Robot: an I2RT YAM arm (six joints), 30 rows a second.
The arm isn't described. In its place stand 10 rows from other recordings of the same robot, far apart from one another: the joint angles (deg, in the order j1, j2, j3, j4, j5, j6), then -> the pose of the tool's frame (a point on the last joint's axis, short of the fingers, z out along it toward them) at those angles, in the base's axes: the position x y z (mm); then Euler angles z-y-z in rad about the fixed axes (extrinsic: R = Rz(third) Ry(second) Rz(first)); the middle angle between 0 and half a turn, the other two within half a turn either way.
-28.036, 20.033, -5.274, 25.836, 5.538, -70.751 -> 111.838 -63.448 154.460 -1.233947 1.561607 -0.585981
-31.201, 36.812, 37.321, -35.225, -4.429, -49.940 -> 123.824 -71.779 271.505 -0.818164 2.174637 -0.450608
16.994, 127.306, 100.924, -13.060, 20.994, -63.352 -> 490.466 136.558 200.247 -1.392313 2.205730 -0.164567
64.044, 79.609, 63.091, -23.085, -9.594, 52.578 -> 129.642 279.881 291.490 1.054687 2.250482 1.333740
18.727, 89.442, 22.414, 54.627, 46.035, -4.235 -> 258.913 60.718 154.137 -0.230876 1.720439 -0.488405
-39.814, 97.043, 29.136, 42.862, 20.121, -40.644 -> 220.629 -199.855 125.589 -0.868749 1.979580 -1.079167
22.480, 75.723, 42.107, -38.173, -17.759, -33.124 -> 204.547 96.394 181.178 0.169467 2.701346 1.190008
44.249, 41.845, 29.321, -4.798, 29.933, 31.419 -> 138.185 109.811 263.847 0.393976 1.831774 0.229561
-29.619, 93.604, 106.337, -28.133, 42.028, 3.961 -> 300.468 -198.238 462.830 -0.113228 1.769358 -1.268691
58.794, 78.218, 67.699, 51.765, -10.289, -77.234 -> 149.947 259.806 458.084 -1.503343 0.864933 1.263051
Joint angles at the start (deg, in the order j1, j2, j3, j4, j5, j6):
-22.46, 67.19, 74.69, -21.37, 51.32, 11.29
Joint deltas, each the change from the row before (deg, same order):
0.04, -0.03, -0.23, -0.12, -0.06, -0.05
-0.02, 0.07, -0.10, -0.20, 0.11, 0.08
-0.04, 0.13, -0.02, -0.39, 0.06, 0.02
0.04, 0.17, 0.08, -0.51, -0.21, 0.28
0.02, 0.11, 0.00, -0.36, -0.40, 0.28
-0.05, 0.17, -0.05, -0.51, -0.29, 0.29
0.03, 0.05, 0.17, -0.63, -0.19, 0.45
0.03, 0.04, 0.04, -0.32, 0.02, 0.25
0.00, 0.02, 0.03, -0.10, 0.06, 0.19
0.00, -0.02, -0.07, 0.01, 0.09, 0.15
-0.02, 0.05, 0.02, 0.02, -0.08, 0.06
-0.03, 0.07, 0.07, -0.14, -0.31, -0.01
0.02, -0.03, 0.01, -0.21, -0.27, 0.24
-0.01, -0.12, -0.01, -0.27, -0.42, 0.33
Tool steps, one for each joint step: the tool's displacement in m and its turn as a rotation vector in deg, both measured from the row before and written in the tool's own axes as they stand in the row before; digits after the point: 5 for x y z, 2 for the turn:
0.00140, 0.00020, 0.00012, -0.06, 0.21, -0.31
0.00110, 0.00020, 0.00049, 0.17, 0.21, -0.21
0.00117, 0.00028, 0.00066, 0.16, 0.32, -0.40
0.00101, 0.00073, 0.00040, -0.17, 0.41, -0.20
0.00102, 0.00065, 0.00036, -0.35, 0.37, -0.09
0.00169, 0.00061, 0.00090, -0.14, 0.51, -0.27
0.00031, 0.00004, -0.00018, -0.15, 0.36, 0.05
0.00045, 0.00009, 0.00000, 0.04, 0.19, 0.00
0.00006, -0.00002, 0.00003, 0.07, 0.04, 0.12
0.00029, -0.00007, 0.00004, 0.09, 0.00, 0.12
0.00002, 0.00019, 0.00023, -0.06, 0.02, 0.06
0.00010, 0.00027, 0.00025, -0.25, 0.16, -0.11
0.00024, 0.00001, -0.00020, -0.26, 0.17, 0.11
0.00017, -0.00037, -0.00044, -0.37, 0.20, 0.21

